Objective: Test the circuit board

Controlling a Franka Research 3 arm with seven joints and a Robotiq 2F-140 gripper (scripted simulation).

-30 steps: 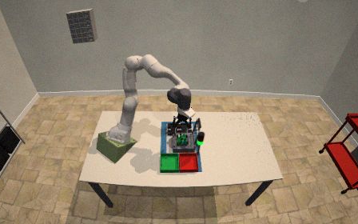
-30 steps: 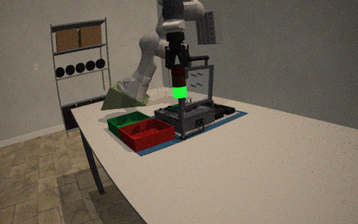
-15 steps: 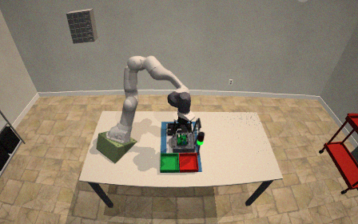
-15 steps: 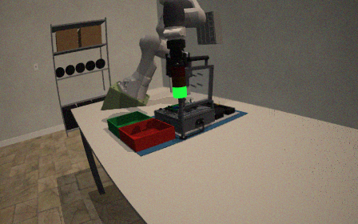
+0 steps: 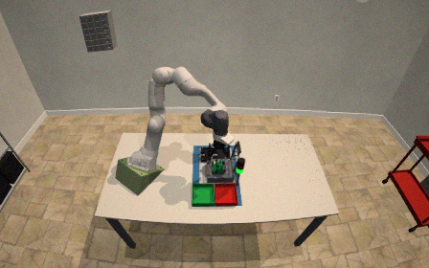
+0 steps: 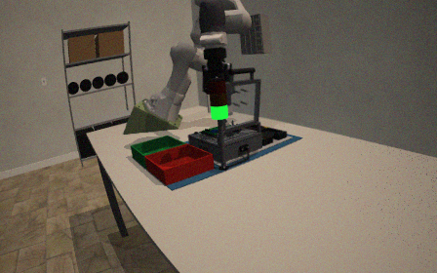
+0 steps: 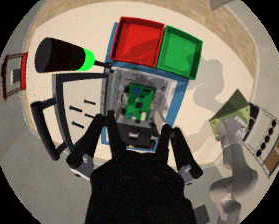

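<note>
The green circuit board lies 8 cm below my hand. The rest, counted from my hand: plate 1 cm to the left, 8 cm below; then red bin 4 cm ahead, 20 cm to the right, 14 cm below; then clear lid 11 cm ahead, 3 cm above.
</note>
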